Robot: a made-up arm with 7 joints.
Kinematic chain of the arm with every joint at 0, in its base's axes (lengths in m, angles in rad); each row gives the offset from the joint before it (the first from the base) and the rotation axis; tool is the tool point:
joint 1: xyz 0 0.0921 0 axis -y
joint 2: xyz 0 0.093 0 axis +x
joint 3: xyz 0 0 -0.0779 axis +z
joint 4: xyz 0 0 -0.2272 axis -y
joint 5: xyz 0 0 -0.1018 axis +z
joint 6: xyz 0 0 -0.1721 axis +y
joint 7: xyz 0 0 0 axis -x
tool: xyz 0 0 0
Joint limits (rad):
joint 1: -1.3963..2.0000
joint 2: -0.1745..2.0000
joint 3: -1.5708..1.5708
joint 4: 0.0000..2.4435
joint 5: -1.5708..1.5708
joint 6: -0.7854..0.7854
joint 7: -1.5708..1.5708
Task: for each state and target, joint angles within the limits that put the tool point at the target. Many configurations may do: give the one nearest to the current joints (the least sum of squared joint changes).
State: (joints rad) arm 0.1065 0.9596 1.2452 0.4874 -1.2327 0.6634 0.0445
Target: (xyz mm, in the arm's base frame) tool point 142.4 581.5 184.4
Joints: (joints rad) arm -0.0393 1.4735 1.0350 1.3087 -1.2327 0.6634 0.0445
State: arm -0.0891 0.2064 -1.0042 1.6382 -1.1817 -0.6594 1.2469
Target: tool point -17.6 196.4 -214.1
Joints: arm -0.4457 1.0751 -1.1511 2.3876 -1.1817 -0.6594 1.2469
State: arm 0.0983 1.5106 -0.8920 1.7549 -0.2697 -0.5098 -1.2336
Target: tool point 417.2 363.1 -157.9
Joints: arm 0.7957 0.8268 -0.7878 1.1871 -0.2697 -0.5098 -1.2336
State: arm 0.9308 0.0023 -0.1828 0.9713 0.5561 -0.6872 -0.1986
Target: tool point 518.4 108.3 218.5
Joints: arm 1.7842 -0.1052 -0.1746 0.3949 0.5561 -0.6872 -0.1986
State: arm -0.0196 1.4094 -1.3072 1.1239 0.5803 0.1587 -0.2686
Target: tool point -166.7 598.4 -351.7
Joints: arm -0.4784 1.0014 -1.4386 0.3961 0.5803 0.1587 -0.2686
